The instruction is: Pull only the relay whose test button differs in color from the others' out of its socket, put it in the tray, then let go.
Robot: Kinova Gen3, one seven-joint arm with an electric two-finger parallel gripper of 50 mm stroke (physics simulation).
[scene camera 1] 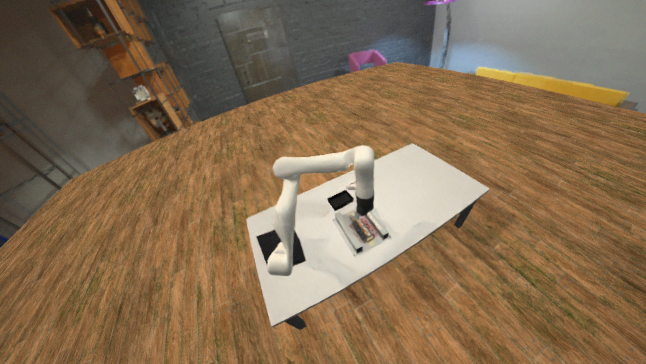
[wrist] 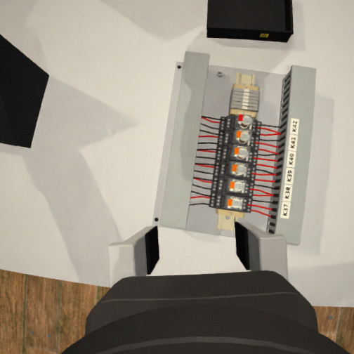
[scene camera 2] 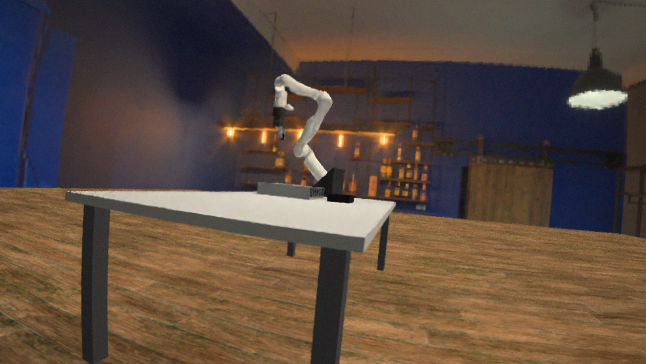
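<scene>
Gripper (wrist: 196,240) in sight. Grey panel (wrist: 217,91) too.
</scene>
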